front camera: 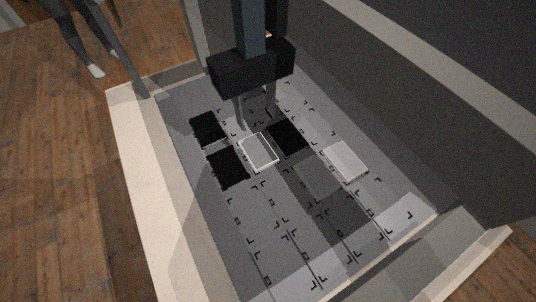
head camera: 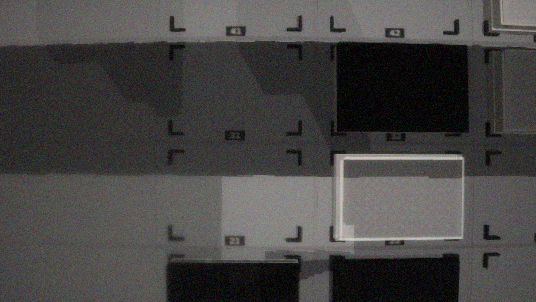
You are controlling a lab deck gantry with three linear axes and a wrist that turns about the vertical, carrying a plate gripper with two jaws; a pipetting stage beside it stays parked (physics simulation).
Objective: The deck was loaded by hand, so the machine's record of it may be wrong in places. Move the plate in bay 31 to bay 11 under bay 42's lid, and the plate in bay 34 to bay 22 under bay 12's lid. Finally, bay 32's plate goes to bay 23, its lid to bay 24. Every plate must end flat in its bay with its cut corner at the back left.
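Frame: origin at the robot's base, x ahead, y left, z up, level; millimetres.
Seen in the pictures: gripper, fingertip midpoint: [front camera: 255, 119]; robot's base at its link origin: [front camera: 189, 122].
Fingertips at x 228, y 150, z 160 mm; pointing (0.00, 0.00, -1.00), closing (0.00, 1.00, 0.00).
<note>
Offsets run from my fingertips to a thing's top centre.
My gripper [front camera: 257, 122] is open and empty above the back of the deck; its jaws do not show in the head view. A pale plate with a bright rim {0 mm ahead, 0 mm left, 146 mm down} [front camera: 258, 152] [head camera: 402, 200] lies flat in bay 22. A black-topped piece {0 mm ahead, 107 mm left, 144 mm down} [front camera: 287, 137] [head camera: 402, 90] is in bay 32. A black piece {164 mm back, 107 mm right, 144 mm down} [front camera: 206, 127] [head camera: 233, 282] is in bay 11 and another black piece {0 mm ahead, 107 mm right, 152 mm down} [front camera: 227, 167] [head camera: 396, 280] in bay 12. No plate shows in bay 31, 34 or 42. Cut corners cannot be told.
A grey piece {164 mm ahead, 107 mm left, 146 mm down} [front camera: 316, 176] [head camera: 520, 92] sits in bay 33 and a white piece {164 mm ahead, 214 mm left, 146 mm down} [front camera: 345, 160] [head camera: 517, 12] in bay 43. The pale deck wall [front camera: 132, 200] runs along the left. A figure's legs [front camera: 70, 35] show beyond it. Shadow bands cross the deck.
</note>
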